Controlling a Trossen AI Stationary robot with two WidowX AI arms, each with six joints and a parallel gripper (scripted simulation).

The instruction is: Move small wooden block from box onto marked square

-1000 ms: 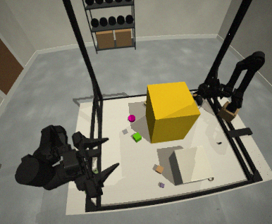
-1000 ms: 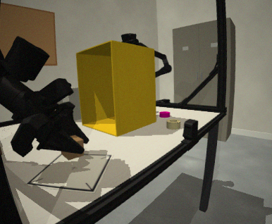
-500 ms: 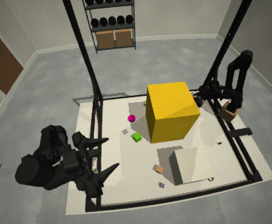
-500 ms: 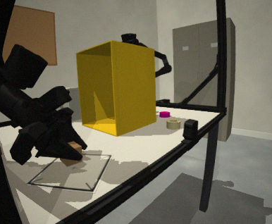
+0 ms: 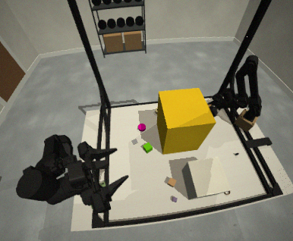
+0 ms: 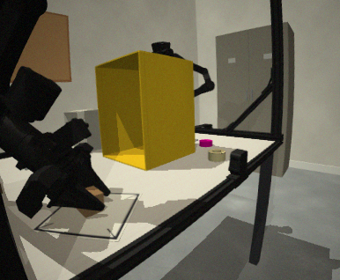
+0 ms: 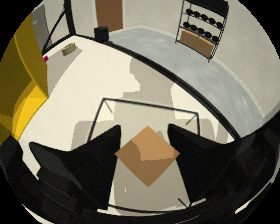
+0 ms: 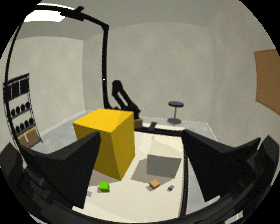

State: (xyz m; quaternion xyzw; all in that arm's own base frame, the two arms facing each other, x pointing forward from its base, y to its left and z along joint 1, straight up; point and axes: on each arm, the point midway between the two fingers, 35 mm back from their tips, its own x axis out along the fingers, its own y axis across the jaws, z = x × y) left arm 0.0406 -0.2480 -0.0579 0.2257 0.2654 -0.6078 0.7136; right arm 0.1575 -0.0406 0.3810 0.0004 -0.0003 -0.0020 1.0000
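My left hand is 4 cm above the marked square. Round my left hand: purple cube 54 cm to the right, 40 cm ahead, 3 cm below; then green cube 54 cm to the right, 9 cm ahead, 2 cm below; then magenta disc 51 cm to the right, 7 cm behind, 3 cm below.
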